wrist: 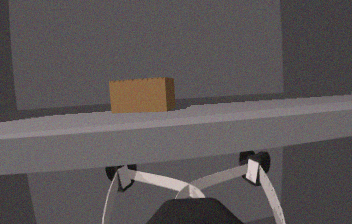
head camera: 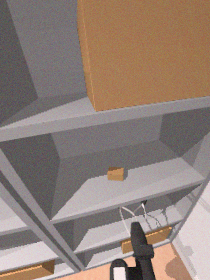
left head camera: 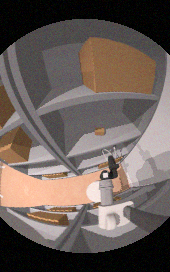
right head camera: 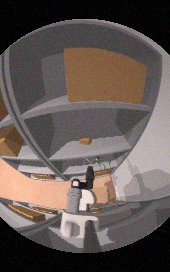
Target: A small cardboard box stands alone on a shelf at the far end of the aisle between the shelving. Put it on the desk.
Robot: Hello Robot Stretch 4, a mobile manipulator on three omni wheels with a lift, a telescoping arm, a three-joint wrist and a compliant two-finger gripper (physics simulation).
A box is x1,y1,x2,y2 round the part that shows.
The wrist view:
small cardboard box: 150,94 [109,77,175,112]
